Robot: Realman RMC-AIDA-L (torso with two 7-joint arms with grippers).
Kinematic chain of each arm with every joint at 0, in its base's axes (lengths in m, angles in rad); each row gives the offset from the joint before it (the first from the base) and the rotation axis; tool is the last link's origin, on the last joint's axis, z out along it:
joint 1: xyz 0 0 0.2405 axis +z
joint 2: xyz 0 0 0 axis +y
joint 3: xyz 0 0 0.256 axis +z
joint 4: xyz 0 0 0 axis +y
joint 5: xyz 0 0 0.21 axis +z
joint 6: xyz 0 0 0 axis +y
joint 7: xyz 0 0 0.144 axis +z
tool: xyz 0 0 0
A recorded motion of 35 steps. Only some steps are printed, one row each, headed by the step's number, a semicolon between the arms.
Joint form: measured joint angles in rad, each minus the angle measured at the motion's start. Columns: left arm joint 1, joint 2, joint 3, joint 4, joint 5, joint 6, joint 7; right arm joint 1, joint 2, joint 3, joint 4, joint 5, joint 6, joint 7.
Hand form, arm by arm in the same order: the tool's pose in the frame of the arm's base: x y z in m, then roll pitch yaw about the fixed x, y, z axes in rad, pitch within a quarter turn. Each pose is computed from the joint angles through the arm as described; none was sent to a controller.
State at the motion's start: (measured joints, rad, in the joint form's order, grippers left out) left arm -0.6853 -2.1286 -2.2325 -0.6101 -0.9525 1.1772 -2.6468; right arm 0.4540 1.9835 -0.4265 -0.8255 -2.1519 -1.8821 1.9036
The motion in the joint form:
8: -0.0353 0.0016 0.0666 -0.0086 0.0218 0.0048 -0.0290; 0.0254 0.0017 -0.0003 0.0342 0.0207 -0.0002 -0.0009
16: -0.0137 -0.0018 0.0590 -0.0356 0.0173 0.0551 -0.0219; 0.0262 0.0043 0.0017 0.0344 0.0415 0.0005 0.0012
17: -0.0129 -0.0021 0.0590 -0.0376 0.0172 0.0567 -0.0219; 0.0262 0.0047 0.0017 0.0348 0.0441 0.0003 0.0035
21: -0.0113 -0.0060 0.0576 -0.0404 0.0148 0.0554 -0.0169; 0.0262 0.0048 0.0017 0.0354 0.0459 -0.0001 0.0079
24: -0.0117 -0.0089 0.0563 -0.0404 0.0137 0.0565 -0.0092; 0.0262 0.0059 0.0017 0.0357 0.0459 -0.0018 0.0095
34: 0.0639 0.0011 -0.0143 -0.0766 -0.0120 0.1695 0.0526; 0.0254 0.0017 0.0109 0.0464 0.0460 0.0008 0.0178
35: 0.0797 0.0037 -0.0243 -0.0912 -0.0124 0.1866 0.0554; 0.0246 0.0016 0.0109 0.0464 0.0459 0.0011 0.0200
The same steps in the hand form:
8: -0.2270 0.3767 -0.0658 3.1214 -0.2687 1.4879; 0.2877 0.2998 0.0812 2.9956 0.5535 -0.9598
16: -0.2275 0.3698 -0.0632 3.0956 -0.2477 1.4877; 0.2853 0.3013 0.0820 2.9877 0.5750 -0.9599
17: -0.2273 0.3697 -0.0630 3.0950 -0.2475 1.4871; 0.2850 0.3013 0.0820 2.9846 0.5770 -0.9627
21: -0.2265 0.3694 -0.0639 3.0912 -0.2505 1.4841; 0.2848 0.3014 0.0820 2.9802 0.5779 -0.9682
24: -0.2255 0.3689 -0.0649 3.0885 -0.2497 1.4775; 0.2845 0.3011 0.0815 2.9760 0.5772 -0.9709
34: -0.2433 0.3508 -0.0482 3.0118 -0.2492 1.5057; 0.2864 0.3009 0.0825 2.9672 0.5839 -0.9926
35: -0.2471 0.3481 -0.0437 3.0063 -0.2538 1.5117; 0.2867 0.3007 0.0825 2.9662 0.5836 -0.9959

